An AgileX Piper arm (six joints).
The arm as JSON. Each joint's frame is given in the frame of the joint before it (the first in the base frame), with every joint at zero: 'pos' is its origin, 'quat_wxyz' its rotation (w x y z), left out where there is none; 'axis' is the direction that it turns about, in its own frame. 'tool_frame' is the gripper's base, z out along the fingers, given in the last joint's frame.
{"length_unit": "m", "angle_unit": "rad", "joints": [
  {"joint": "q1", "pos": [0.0, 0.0, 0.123], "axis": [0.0, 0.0, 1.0]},
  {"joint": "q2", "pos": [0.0, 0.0, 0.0], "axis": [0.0, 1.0, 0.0]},
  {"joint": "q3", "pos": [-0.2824, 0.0, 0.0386], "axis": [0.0, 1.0, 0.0]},
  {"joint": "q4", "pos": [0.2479, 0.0, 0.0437], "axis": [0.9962, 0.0, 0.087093]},
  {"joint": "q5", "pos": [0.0, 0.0, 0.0], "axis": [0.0, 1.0, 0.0]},
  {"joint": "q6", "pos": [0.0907, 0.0, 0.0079], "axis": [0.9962, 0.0, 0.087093]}
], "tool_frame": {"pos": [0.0, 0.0, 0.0], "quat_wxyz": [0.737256, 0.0, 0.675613, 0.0]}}
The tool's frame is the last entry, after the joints.
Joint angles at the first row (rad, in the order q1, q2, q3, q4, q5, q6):
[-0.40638 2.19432 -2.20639 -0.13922 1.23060 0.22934]
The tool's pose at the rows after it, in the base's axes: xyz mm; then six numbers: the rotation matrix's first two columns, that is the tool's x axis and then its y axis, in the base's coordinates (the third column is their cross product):
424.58, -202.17, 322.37, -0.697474, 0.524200, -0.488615, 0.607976, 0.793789, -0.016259
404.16, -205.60, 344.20, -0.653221, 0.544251, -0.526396, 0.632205, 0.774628, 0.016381
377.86, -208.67, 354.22, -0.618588, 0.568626, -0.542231, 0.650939, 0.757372, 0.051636
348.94, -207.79, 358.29, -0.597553, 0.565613, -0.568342, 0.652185, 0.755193, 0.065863
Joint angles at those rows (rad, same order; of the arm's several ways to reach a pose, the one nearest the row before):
[-0.41980 2.13075 -2.19708 -0.13512 1.23117 0.24253]
[-0.44860 2.04493 -2.13155 -0.11766 1.20215 0.25246]
[-0.48830 1.93863 -1.99648 -0.08470 1.14579 0.24923]
[-0.52527 1.81868 -1.82666 -0.06050 1.05965 0.22077]

